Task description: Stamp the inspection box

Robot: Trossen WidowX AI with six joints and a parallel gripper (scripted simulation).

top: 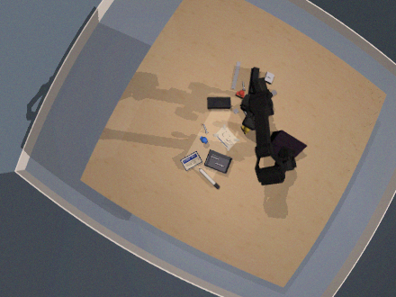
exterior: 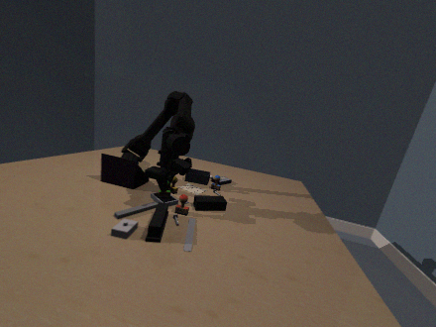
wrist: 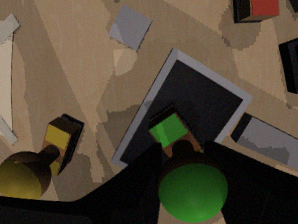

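Right now the green stamp is right at my gripper tip. From my gripper tip the other things lie so: yellow-knobbed stamp: 9 cm to the left, 2 cm below; red-knobbed stamp: 8 cm ahead, 6 cm to the right, 2 cm below; ink pad: 3 cm below.
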